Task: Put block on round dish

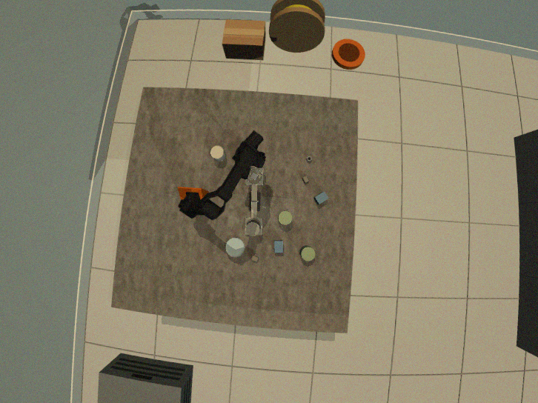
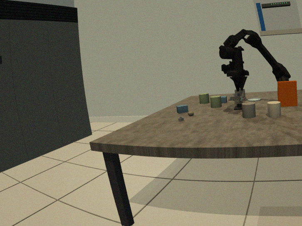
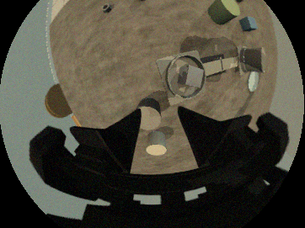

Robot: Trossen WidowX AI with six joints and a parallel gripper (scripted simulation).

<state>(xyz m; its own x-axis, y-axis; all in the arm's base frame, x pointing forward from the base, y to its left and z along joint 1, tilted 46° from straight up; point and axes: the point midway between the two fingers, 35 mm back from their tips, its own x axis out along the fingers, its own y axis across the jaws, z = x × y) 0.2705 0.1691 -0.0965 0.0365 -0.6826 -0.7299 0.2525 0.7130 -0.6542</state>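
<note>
Right now the round dish is 60 mm behind my gripper tip, 430 mm to the right of it and 120 mm below it. Also, from my gripper tip: cream cylinder: 200 mm behind, 50 mm to the left, 90 mm below.
</note>
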